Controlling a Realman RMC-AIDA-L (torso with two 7-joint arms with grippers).
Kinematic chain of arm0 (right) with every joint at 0, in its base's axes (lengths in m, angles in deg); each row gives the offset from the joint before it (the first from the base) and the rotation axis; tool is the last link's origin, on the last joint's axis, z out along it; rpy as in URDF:
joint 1: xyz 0 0 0.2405 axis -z
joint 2: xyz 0 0 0 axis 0.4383 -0.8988 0
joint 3: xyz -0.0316 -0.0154 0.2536 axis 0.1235 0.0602 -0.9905
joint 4: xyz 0 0 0 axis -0.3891 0.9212 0.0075
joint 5: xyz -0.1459 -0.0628 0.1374 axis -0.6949 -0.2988 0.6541
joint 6: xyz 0 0 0 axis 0.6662 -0.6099 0.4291
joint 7: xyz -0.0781 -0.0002 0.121 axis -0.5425 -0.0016 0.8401
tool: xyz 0 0 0 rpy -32.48 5.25 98.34
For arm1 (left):
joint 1: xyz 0 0 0.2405 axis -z
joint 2: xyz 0 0 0 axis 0.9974 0.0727 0
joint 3: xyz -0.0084 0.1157 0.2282 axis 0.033 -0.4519 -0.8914
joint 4: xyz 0 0 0 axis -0.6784 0.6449 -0.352
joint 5: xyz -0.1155 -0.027 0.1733 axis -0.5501 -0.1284 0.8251
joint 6: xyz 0 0 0 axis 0.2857 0.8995 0.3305
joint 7: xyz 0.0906 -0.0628 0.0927 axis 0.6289 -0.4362 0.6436
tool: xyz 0 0 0 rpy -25.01 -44.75 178.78
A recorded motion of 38 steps. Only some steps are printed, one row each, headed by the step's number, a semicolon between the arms.
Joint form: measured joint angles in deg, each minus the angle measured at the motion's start. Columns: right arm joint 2, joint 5, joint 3, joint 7, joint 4, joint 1, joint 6; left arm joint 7, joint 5, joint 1, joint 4, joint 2, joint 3, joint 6.
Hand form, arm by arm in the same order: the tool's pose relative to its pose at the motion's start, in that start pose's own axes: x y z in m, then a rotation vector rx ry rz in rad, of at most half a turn. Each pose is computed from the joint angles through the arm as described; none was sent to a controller.
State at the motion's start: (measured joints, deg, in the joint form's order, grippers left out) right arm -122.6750 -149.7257 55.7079 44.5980 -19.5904 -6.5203 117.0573; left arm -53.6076 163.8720 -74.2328 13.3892 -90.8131 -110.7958 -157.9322
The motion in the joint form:
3: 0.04 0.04 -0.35 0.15 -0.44 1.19 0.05; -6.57 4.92 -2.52 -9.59 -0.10 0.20 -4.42
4: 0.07 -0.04 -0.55 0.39 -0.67 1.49 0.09; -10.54 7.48 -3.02 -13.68 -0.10 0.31 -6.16
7: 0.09 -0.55 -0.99 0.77 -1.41 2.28 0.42; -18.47 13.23 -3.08 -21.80 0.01 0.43 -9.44
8: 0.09 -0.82 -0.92 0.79 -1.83 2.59 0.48; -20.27 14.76 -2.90 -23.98 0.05 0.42 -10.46
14: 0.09 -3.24 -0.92 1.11 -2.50 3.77 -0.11; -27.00 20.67 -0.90 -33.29 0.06 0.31 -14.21
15: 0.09 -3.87 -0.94 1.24 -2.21 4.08 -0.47; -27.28 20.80 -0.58 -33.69 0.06 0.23 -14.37
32: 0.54 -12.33 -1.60 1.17 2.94 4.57 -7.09; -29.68 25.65 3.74 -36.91 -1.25 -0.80 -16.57
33: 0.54 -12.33 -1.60 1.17 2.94 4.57 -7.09; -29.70 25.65 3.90 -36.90 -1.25 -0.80 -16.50
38: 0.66 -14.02 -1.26 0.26 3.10 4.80 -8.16; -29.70 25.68 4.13 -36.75 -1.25 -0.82 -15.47
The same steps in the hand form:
3: 0.0060 0.0020 -0.0040 0.0121 -0.0005 0.0175; 0.0152 0.0030 -0.0118 -0.0697 -0.0326 0.0245
4: 0.0074 0.0023 -0.0057 0.0174 0.0003 0.0242; 0.0225 0.0032 -0.0153 -0.1017 -0.0619 0.0215
7: 0.0114 0.0037 -0.0096 0.0266 0.0082 0.0358; 0.0385 0.0019 -0.0199 -0.1615 -0.1464 0.0254
8: 0.0127 0.0044 -0.0106 0.0291 0.0148 0.0349; 0.0436 0.0015 -0.0205 -0.1786 -0.1708 0.0339
14: 0.0239 0.0056 -0.0140 0.0501 0.0600 0.0544; 0.0712 -0.0029 -0.0181 -0.2330 -0.2699 0.1014
15: 0.0283 0.0059 -0.0143 0.0558 0.0709 0.0676; 0.0737 -0.0033 -0.0168 -0.2374 -0.2718 0.1082
32: 0.0705 -0.0031 -0.0162 0.1433 0.2142 0.1581; 0.0926 -0.0012 0.0048 -0.3131 -0.3318 0.1774
33: 0.0705 -0.0031 -0.0162 0.1433 0.2142 0.1581; 0.0934 -0.0016 0.0055 -0.3130 -0.3312 0.1796
38: 0.0769 -0.0040 -0.0177 0.1551 0.2507 0.1443; 0.0940 -0.0042 0.0072 -0.2977 -0.3305 0.1839

